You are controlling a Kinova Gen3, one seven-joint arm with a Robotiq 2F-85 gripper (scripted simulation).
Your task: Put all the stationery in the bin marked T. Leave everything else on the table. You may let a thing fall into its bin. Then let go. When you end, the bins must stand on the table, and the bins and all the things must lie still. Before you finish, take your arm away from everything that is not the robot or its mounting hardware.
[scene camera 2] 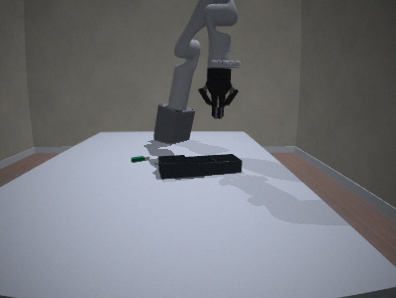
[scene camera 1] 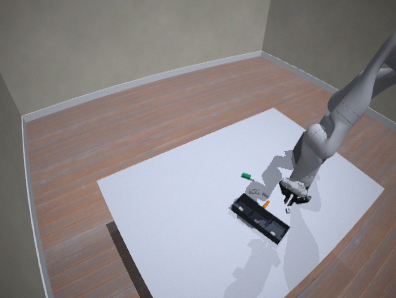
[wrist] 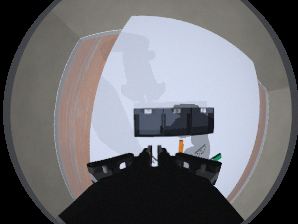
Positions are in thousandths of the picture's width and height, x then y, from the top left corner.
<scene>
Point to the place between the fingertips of my gripper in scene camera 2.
549, 398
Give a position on a black bin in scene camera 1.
At 663, 727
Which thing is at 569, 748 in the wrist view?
My gripper.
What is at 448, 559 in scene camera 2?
A black bin.
</scene>
